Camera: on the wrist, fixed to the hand. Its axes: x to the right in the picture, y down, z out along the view.
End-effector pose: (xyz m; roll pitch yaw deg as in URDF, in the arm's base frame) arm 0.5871 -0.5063 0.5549 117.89 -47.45 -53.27
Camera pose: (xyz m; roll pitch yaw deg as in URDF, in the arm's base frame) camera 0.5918 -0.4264 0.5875 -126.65 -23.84 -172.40
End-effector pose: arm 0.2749 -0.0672 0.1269 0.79 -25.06 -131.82
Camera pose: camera 0.2908 -0.1038 0.0502 -27.98 -23.25 -30.00
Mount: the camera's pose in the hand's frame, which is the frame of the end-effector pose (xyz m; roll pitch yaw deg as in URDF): -0.0174 0.0352 -0.0770 -0.53 -25.14 90.21
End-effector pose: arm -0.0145 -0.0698 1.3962 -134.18 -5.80 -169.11
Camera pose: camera -0.0097 0.0123 1.4227 -163.65 70.18 116.68
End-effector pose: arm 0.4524 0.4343 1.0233 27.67 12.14 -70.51
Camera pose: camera 0.5062 0.4829 0.9763 18.93 -51.22 4.28
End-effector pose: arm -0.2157 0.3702 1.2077 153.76 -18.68 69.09
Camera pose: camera -0.2336 0.3304 1.2823 -161.75 -0.98 -21.44
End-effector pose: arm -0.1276 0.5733 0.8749 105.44 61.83 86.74
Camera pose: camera -0.1901 0.6167 0.9159 108.79 -21.19 42.50
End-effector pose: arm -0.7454 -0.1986 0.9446 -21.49 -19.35 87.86
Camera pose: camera -0.7495 -0.1868 0.8591 -19.84 -3.38 179.25
